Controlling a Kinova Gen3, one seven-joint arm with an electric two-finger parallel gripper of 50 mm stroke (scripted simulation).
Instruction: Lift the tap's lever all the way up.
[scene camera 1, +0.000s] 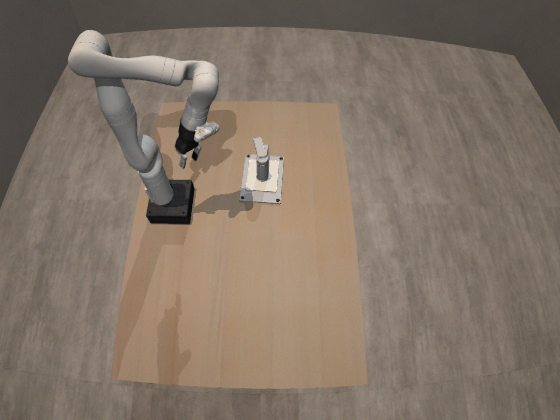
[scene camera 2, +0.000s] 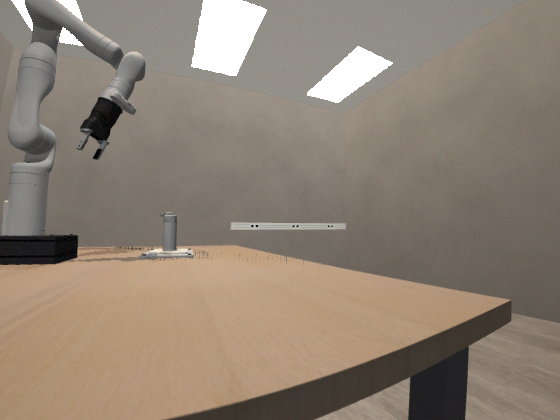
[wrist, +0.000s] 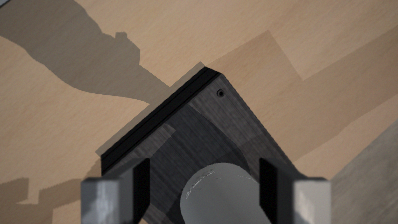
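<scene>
A tap is visible, together with my gripper. The wrist view also shows my gripper.
</scene>
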